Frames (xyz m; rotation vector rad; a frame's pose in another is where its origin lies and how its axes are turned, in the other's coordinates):
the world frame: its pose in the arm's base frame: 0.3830 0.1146 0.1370 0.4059 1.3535 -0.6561
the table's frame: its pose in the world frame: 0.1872 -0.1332 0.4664 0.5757 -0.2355 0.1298
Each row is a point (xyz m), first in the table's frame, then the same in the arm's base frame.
Working: the table's frame: its pose in the arm's base frame: 0.6667 -0.3133 0.0552 0.8420 0.8907 -0.9519

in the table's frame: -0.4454 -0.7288 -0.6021
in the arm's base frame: -0.2888 0.1090 0.0789
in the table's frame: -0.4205 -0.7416 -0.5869
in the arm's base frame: -0.2892 0.0834 0.0599
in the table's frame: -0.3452 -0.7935 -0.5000
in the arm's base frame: -0.2922 -0.0346 0.0156
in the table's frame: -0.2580 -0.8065 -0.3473
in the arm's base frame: -0.2395 -0.2015 -0.0062
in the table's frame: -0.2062 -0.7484 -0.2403
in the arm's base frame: -0.1438 -0.2926 0.0001
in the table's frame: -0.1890 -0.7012 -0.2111
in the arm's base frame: -0.0879 -0.3076 0.0052
